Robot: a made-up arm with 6 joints.
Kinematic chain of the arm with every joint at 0, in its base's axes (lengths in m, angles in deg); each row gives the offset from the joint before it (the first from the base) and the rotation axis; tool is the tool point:
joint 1: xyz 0 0 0.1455 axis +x
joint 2: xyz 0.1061 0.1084 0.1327 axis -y
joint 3: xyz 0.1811 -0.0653 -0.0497 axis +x
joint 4: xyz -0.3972 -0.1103 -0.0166 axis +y
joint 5: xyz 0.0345 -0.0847 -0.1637 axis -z
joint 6: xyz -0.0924 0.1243 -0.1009 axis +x
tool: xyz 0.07 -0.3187 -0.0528
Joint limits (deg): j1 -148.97..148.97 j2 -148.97..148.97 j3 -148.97..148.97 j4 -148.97..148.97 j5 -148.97..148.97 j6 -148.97..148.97
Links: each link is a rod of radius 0.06 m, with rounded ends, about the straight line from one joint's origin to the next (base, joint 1, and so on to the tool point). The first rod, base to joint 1, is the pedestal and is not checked.
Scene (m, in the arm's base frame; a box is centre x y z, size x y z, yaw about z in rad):
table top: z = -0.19
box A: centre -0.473 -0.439 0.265 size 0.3 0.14 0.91 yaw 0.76
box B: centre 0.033 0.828 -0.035 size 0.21 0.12 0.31 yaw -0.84
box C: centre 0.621 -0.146 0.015 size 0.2 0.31 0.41 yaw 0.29
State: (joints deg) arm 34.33 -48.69 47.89 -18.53 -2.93 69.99
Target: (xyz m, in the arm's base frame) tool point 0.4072 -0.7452 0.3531
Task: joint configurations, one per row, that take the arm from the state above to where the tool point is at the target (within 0.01 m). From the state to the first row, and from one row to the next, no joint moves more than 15 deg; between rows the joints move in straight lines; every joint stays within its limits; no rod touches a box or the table.
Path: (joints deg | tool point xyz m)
1: 35.43 -61.28 44.20 -5.12 -0.31 75.47 | -0.4485 0.3161 0.3733
2: 36.52 -73.87 40.50 8.28 2.30 80.95 | -0.5015 0.1565 0.5753
3: 37.62 -86.46 36.81 21.69 4.92 86.42 | -0.4466 -0.0284 0.7651
4: 38.72 -99.05 33.11 35.09 7.54 91.90 | -0.2892 -0.2033 0.9083
5: 41.10 -109.04 25.09 37.00 9.00 79.09 | -0.2255 -0.4007 0.8894
6: 43.47 -119.02 17.06 38.91 10.46 66.27 | -0.1025 -0.5827 0.8224
7: 45.85 -129.00 9.04 40.82 11.93 53.45 | 0.0635 -0.7156 0.7033
8: 48.23 -138.99 1.01 42.73 13.39 40.63 | 0.2445 -0.7734 0.5403
9: 50.61 -148.97 -7.01 44.63 14.86 27.82 | 0.4072 -0.7452 0.3532

